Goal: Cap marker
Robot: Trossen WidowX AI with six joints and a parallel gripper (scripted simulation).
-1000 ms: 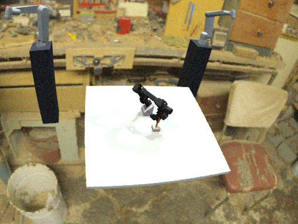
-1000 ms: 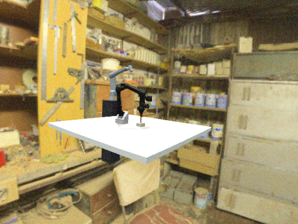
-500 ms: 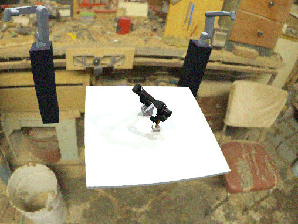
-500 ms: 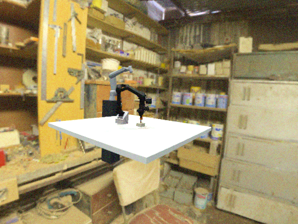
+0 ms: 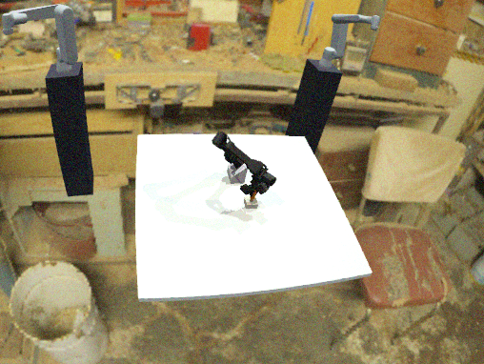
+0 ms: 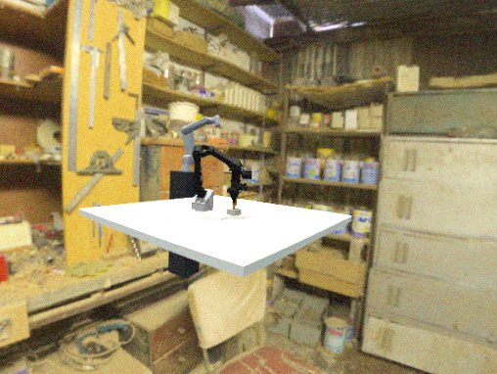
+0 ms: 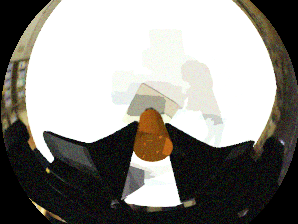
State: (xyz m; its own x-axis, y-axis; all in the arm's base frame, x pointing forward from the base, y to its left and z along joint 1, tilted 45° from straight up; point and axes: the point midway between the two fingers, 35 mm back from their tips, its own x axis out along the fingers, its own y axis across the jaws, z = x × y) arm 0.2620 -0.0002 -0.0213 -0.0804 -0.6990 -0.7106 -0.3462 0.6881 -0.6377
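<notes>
Right now the orange cap is 1 cm above my gripper tip.
</notes>
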